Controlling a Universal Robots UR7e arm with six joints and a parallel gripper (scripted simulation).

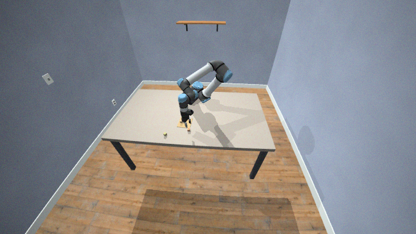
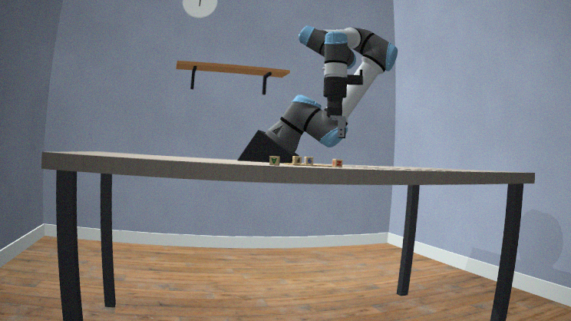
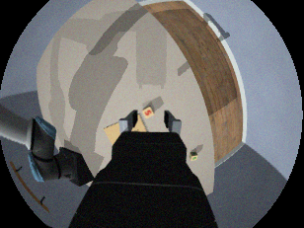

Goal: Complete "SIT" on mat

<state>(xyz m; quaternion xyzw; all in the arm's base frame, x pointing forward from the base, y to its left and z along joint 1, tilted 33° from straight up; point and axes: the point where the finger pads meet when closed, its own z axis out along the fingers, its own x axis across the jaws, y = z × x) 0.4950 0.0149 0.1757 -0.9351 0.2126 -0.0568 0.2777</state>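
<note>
My gripper is now 10 mm past the orange block, 10 mm to the left of it and 100 mm above it. Round my hand: mat: 110 mm behind, 80 mm to the right, 110 mm below.
</note>
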